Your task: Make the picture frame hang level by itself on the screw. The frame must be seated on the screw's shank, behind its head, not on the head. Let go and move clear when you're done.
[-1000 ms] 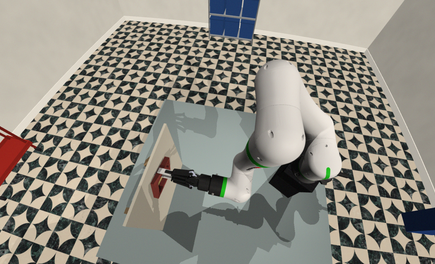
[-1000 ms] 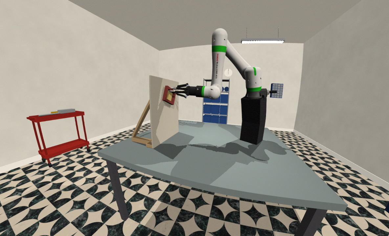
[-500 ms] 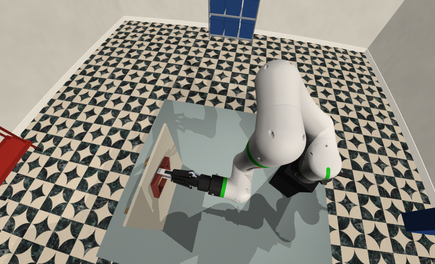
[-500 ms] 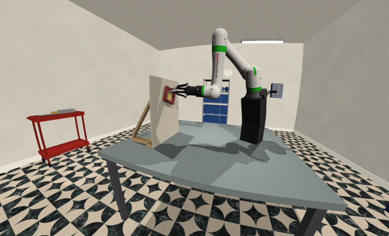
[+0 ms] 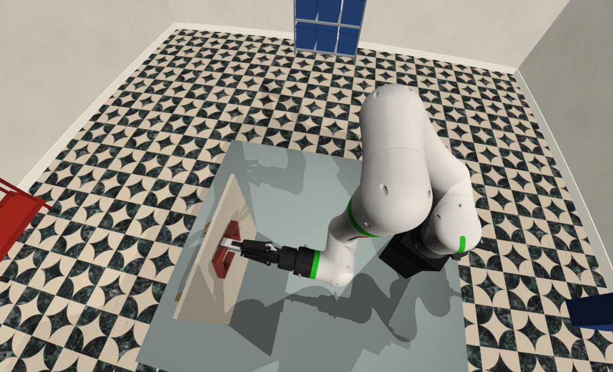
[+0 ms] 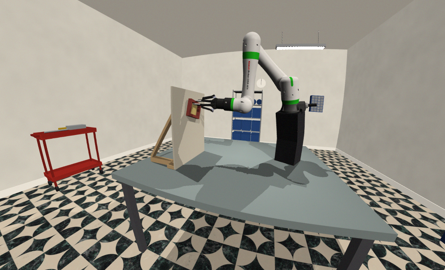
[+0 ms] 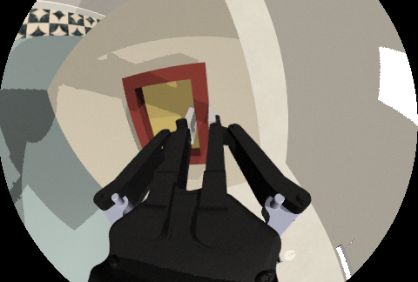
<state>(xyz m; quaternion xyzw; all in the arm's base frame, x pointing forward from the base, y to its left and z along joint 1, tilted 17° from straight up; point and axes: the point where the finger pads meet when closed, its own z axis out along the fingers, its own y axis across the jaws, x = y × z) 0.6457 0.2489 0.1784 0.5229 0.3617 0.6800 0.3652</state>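
Right now my hand is 4 cm short of the red picture frame, 1 cm to the right of it and 5 cm above it. The rest, counted from my hand: beige board 5 cm ahead, 2 cm to the left, 18 cm below.
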